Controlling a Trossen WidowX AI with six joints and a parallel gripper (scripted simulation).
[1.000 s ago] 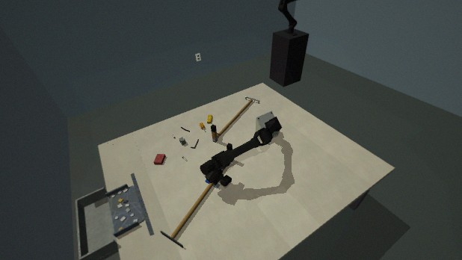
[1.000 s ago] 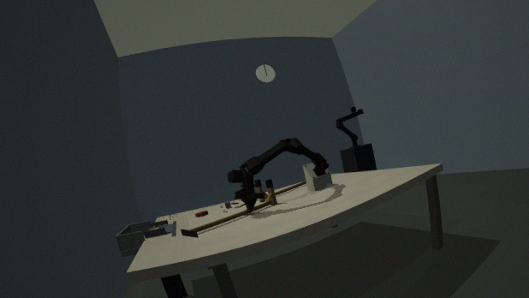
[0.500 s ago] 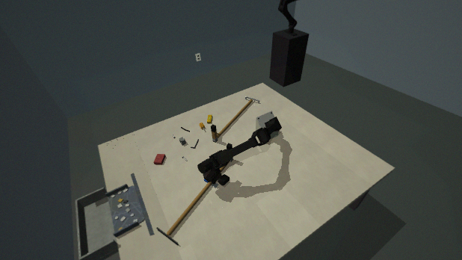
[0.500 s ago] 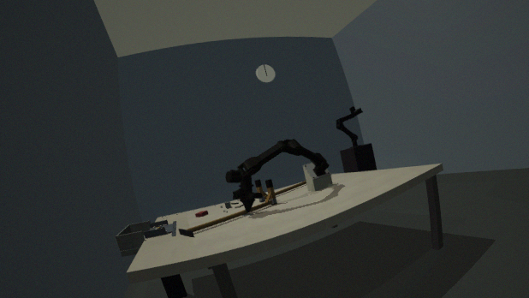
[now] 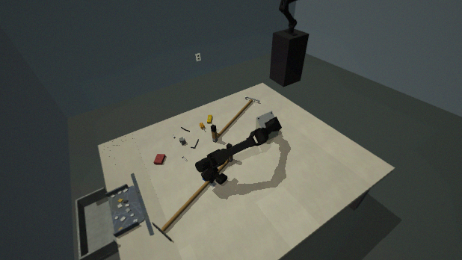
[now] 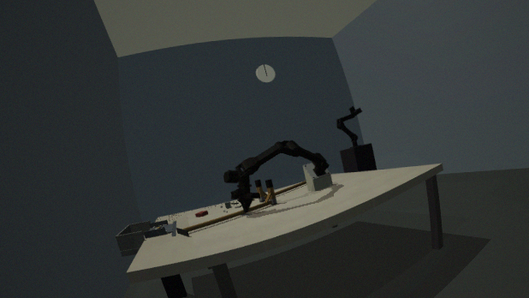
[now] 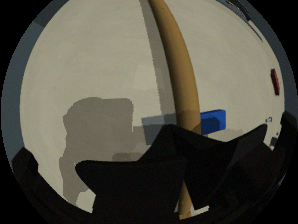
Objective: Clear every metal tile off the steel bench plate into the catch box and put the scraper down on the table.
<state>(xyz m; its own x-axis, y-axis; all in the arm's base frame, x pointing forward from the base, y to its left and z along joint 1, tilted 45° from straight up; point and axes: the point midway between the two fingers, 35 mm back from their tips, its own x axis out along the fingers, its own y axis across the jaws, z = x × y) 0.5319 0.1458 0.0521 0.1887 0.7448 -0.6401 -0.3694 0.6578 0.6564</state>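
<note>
Right now the long scraper is 70 mm ahead of my gripper tip, 50 mm above it and 10 mm to the left of it. From my gripper tip the other things lie so: black hex key 360 mm to the right, 40 mm behind, 10 mm below; blue piece 30 mm to the right, 10 mm below, 10 mm ahead; red block 360 mm to the right, 220 mm ahead.
</note>
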